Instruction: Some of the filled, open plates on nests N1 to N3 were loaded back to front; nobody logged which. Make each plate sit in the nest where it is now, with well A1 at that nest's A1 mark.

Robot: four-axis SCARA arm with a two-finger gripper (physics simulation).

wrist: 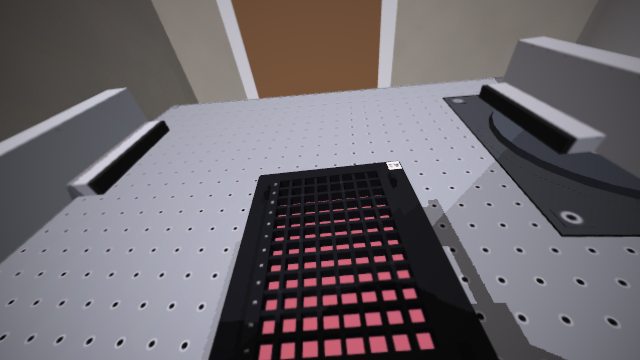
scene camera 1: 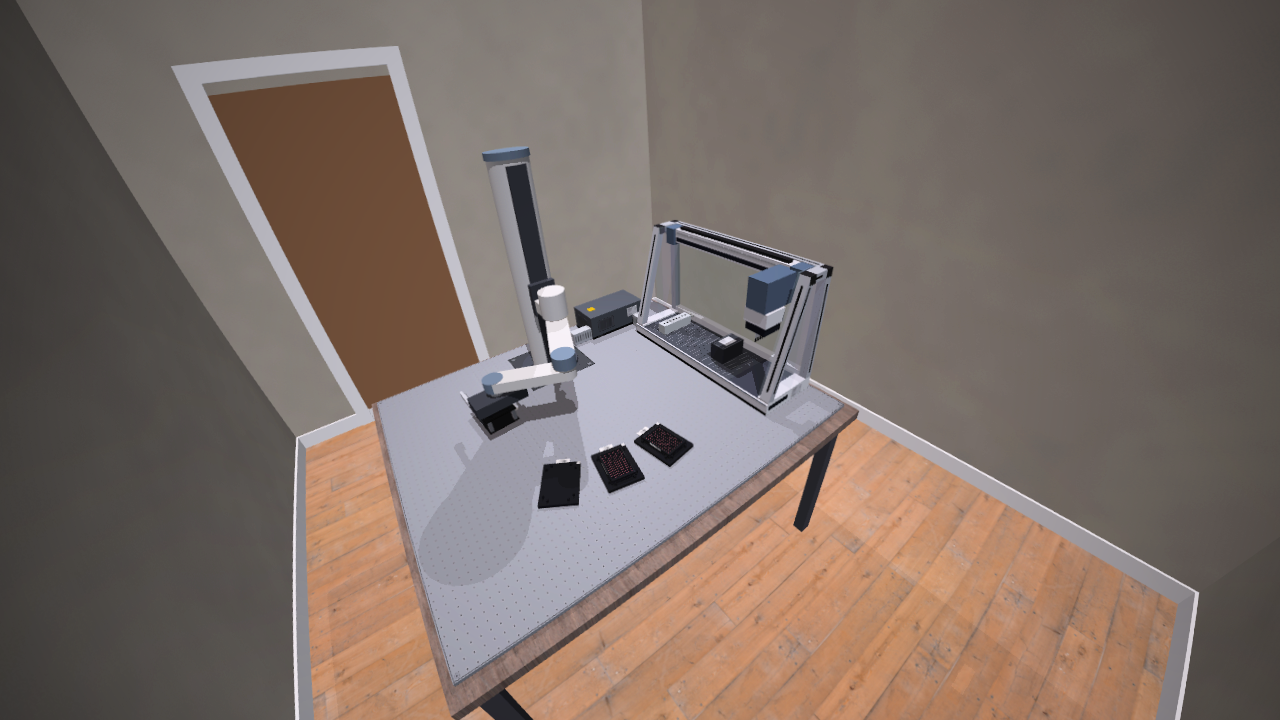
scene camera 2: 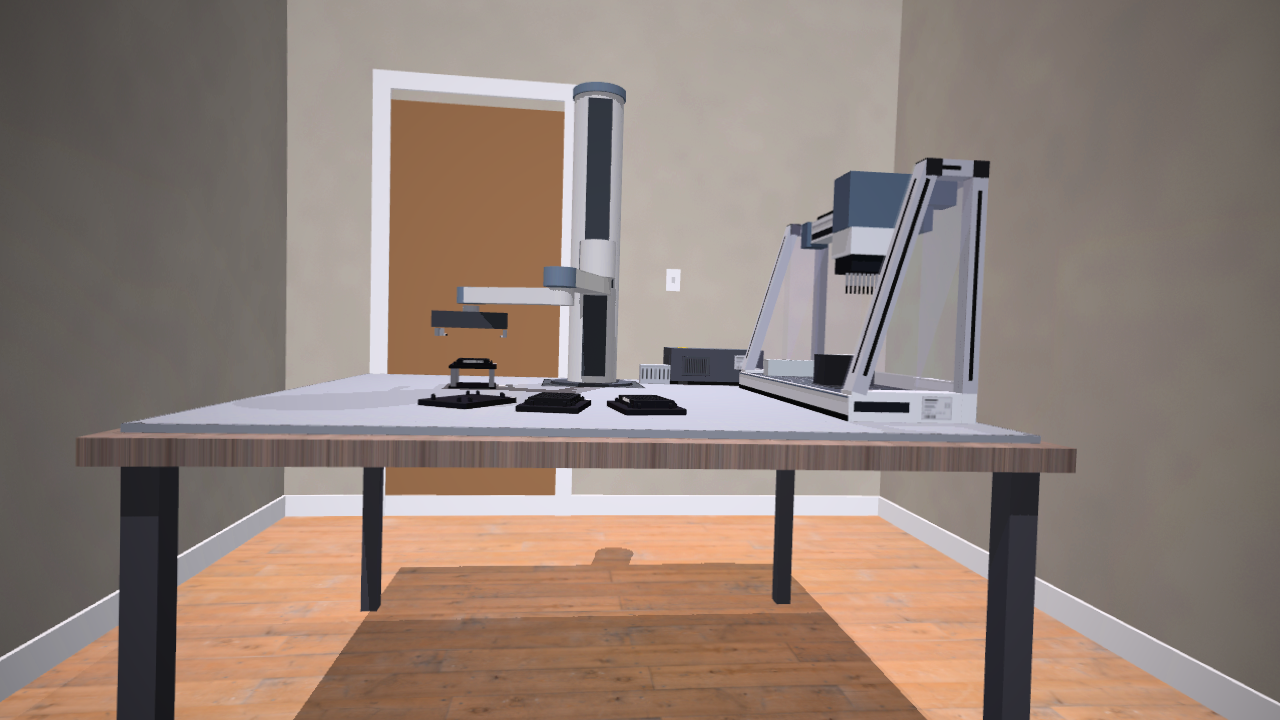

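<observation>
A black filled plate (scene camera 2: 472, 361) (wrist: 340, 250) rests on a small raised stand (scene camera 2: 472, 377). In the wrist view its wells show pink, small marks run along its left edge, and a white label sits at its far right corner. My gripper (scene camera 2: 474, 334) (wrist: 314, 90) is open and empty, a little above this plate, with its fingers wide apart. Nearer the table's front, an open nest (scene camera 1: 560, 483) (scene camera 2: 467, 400) with pegs holds no plate. Two filled plates (scene camera 1: 617, 462) (scene camera 1: 664, 442) sit on the other nests. Nest numbers and A1 marks are too small to read.
A gantry frame (scene camera 1: 702, 368) (scene camera 2: 971, 268) with a blue pipetting head (scene camera 1: 768, 291) (scene camera 2: 872, 201) stands at the right of the table. A black block (scene camera 1: 726, 351) is on its deck. A dark grey box (scene camera 1: 606, 313) (scene camera 2: 707, 365) stands behind. The arm's base plate (wrist: 530, 185) lies right of the stand.
</observation>
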